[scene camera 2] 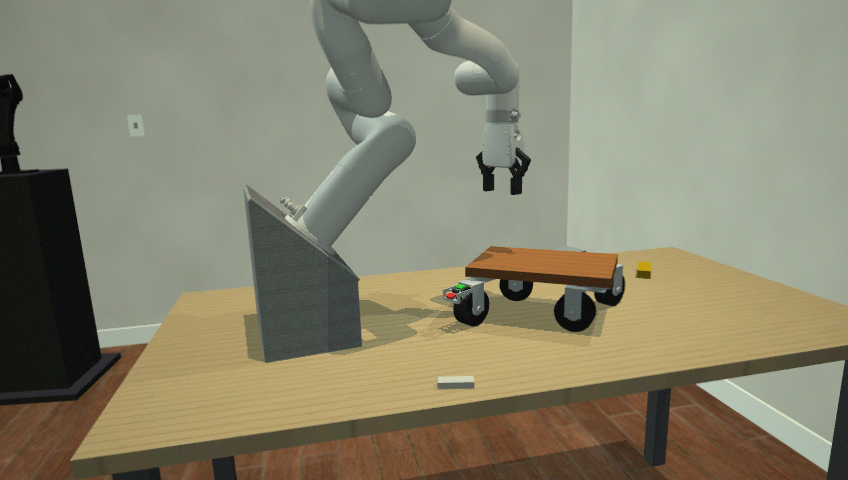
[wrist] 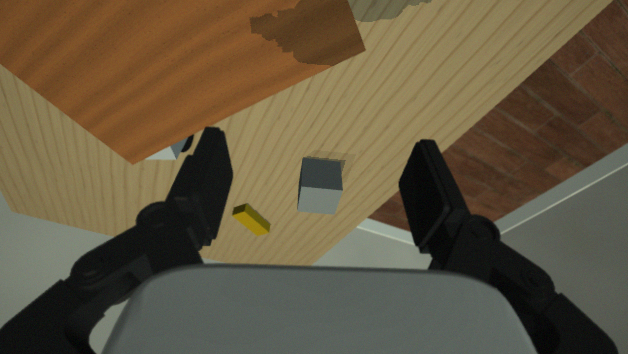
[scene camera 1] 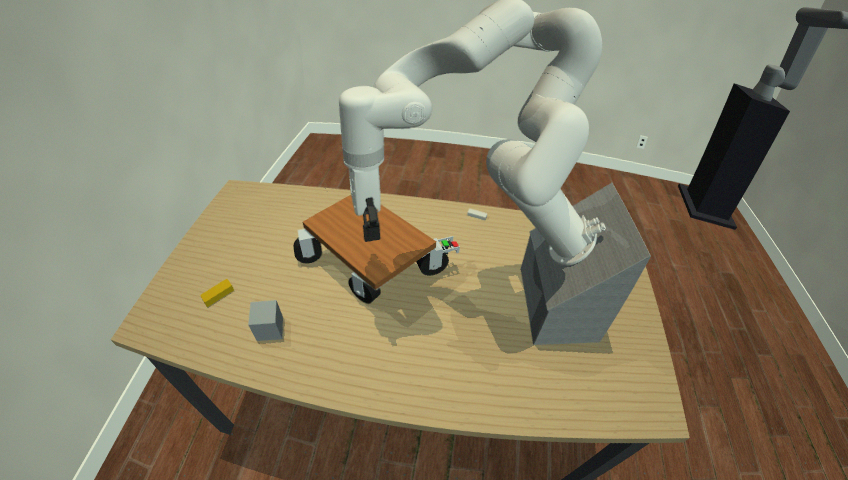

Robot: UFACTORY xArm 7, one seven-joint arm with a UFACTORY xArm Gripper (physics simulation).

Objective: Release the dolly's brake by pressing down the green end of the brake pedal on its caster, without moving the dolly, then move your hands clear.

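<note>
The dolly has a brown wooden deck (scene camera 1: 404, 239) (scene camera 2: 541, 265) (wrist: 150, 75) and stands on black caster wheels. The brake pedal sticks out from the caster at the deck corner nearest the robot base. Its green end (scene camera 1: 445, 243) (scene camera 2: 461, 287) is on the deck side and its red end (scene camera 1: 455, 244) (scene camera 2: 450, 295) is on the outer side. The pedal's tilt is too small to tell, and it does not show in the wrist view. My gripper (scene camera 1: 371, 230) (scene camera 2: 502, 185) (wrist: 319, 156) is open and empty, points down and hangs well above the deck, away from the pedal.
A grey block (scene camera 1: 266, 321) (wrist: 320, 187) and a yellow bar (scene camera 1: 217, 292) (scene camera 2: 643, 270) (wrist: 251, 220) lie beyond the dolly from the base. A white bar (scene camera 1: 477, 214) (scene camera 2: 455, 382) lies near one table edge. The grey robot pedestal (scene camera 1: 586, 297) (scene camera 2: 303, 297) stands on the pedal's side.
</note>
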